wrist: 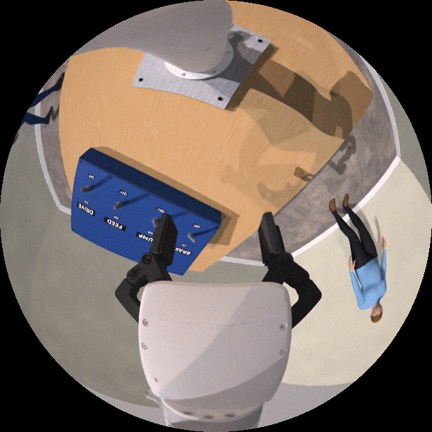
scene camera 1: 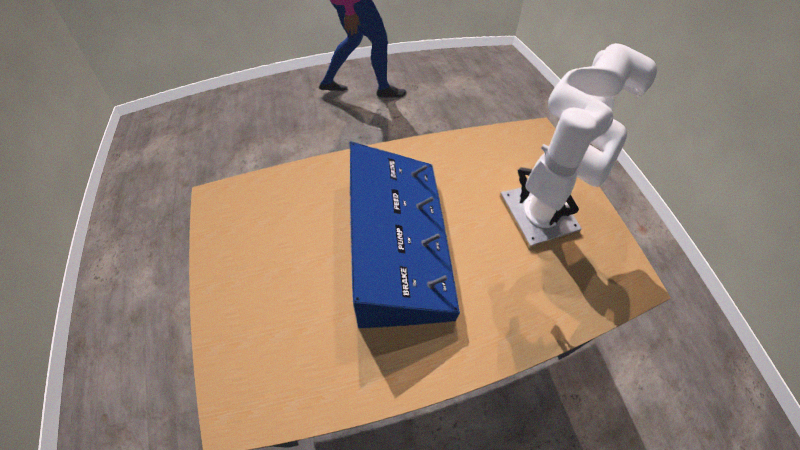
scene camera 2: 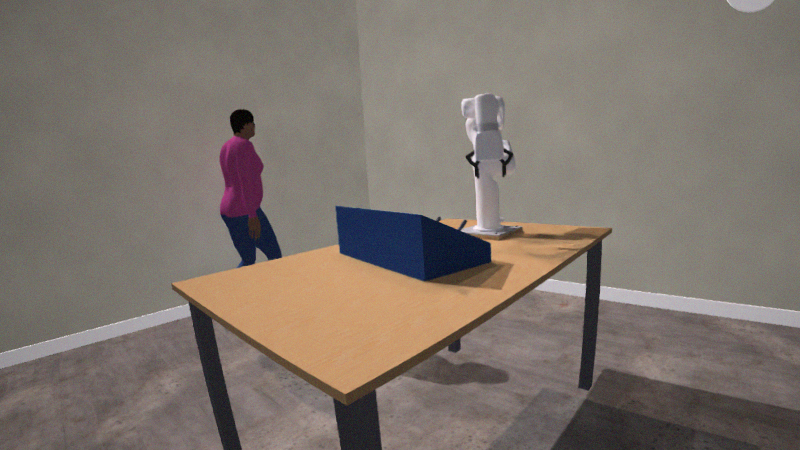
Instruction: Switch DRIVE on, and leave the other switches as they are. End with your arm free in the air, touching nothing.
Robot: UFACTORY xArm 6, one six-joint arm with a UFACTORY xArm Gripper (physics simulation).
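Frame: origin at the arm's base, x left, y back, z up, level; metres.
Where they show: gripper, fingertip midpoint: (scene camera 1: pixel 537 210) (scene camera 2: pixel 490 177); arm's base, link origin: (scene camera 1: pixel 541 211) (scene camera 2: pixel 488 229).
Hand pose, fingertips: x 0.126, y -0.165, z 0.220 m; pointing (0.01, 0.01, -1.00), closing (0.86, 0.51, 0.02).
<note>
Each offset is from my fingertips to the top centre of the thing. Level surfaces: height alone.
A blue sloped switch panel (scene camera 1: pixel 374 235) (scene camera 2: pixel 380 240) (wrist: pixel 100 232) stands on the table. Its DRIVE lever {dy -0.202, dx -0.297, dz -0.111 m} (scene camera 1: pixel 419 171) (wrist: pixel 86 189) is at the end far from scene camera 1 and leans to the OFF side. The FEED lever {dy -0.222, dx -0.179, dz -0.111 m} (scene camera 1: pixel 425 202) (wrist: pixel 118 205), PUMP lever {dy -0.241, dx -0.060, dz -0.111 m} (scene camera 1: pixel 430 241) (wrist: pixel 156 221) and BRAKE lever {dy -0.261, dx +0.058, dz -0.111 m} (scene camera 1: pixel 436 282) (wrist: pixel 192 236) lean the same way. My gripper (scene camera 1: pixel 538 211) (scene camera 2: pixel 490 175) (wrist: pixel 216 221) is open and empty, high in the air by the arm's column, apart from the panel. One finger partly hides the PUMP and BRAKE labels in the wrist view.
The wooden table {dz -0.241 m} (scene camera 1: pixel 268 251) (scene camera 2: pixel 313 313) (wrist: pixel 110 110) carries the panel and the arm's metal base plate (scene camera 1: pixel 537 237) (scene camera 2: pixel 511 230) (wrist: pixel 150 80). A person in pink (scene camera 2: pixel 240 173) is beyond the table's side. A person in light blue (wrist: pixel 370 280) shows in the wrist view.
</note>
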